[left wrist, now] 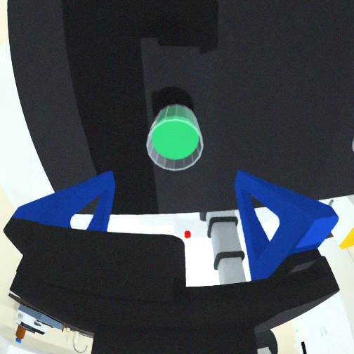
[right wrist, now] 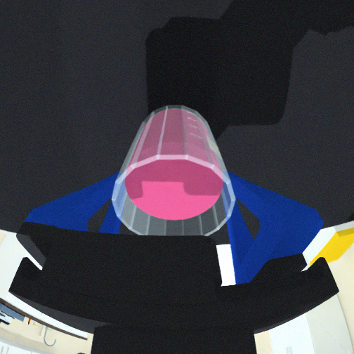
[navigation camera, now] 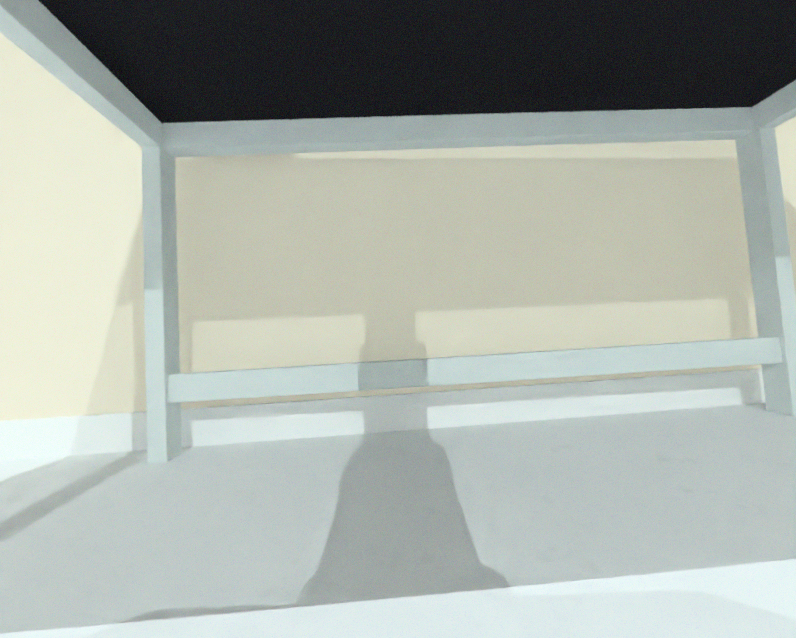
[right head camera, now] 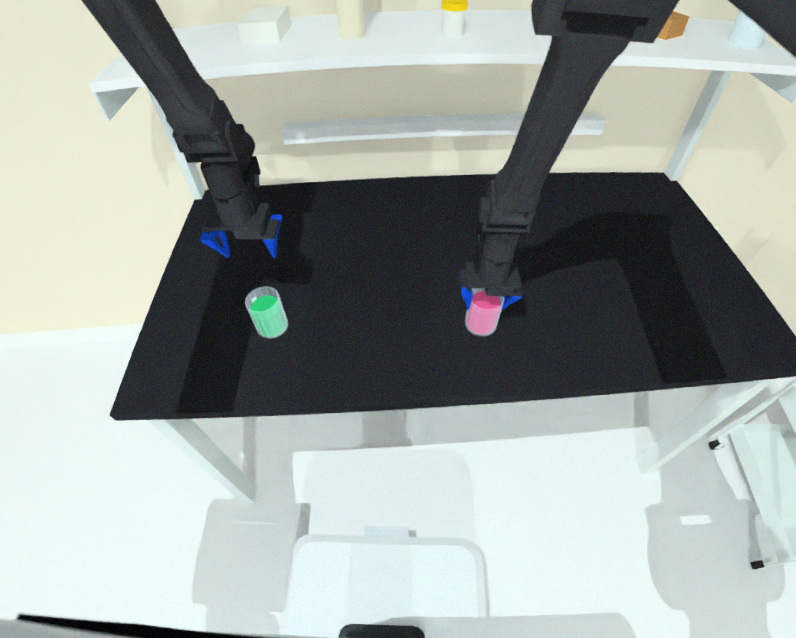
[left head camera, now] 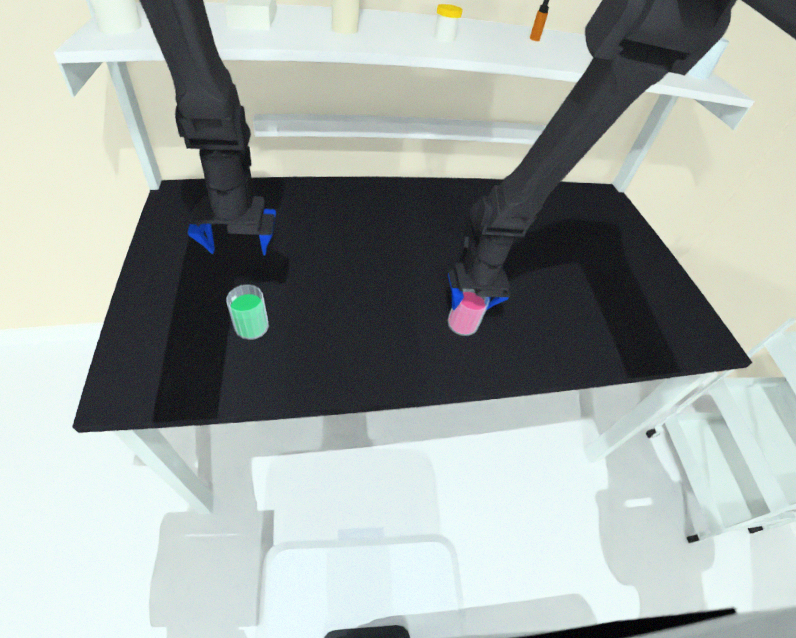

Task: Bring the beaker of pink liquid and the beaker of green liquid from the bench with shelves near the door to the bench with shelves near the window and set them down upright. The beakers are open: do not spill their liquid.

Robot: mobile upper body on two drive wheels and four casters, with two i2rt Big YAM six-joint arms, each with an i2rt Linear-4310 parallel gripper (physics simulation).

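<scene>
The beaker of green liquid (left head camera: 249, 316) (right head camera: 268, 316) (left wrist: 175, 139) stands upright on the black bench top (left head camera: 372, 265) (right head camera: 398, 265). My left gripper (left head camera: 239, 247) (right head camera: 252, 251) (left wrist: 174, 177) is open and empty, behind and above that beaker, apart from it. The beaker of pink liquid (left head camera: 466, 315) (right head camera: 483, 315) (right wrist: 175, 190) is upright between the fingers of my right gripper (left head camera: 477, 304) (right head camera: 490, 303) (right wrist: 173, 177), which is shut on it. The pink liquid lies level inside. Whether the pink beaker's base touches the bench top cannot be told from these views.
A white shelf (left head camera: 398, 53) (right head camera: 398, 56) above the bench's back edge holds a yellow-lidded jar (left head camera: 447, 23) (right head camera: 454, 18), a white box (left head camera: 249, 13) (right head camera: 264, 25) and other items. A step stool (left head camera: 727, 445) is at the right. The bench's leg frame (navigation camera: 159, 299) shows in the navigation view.
</scene>
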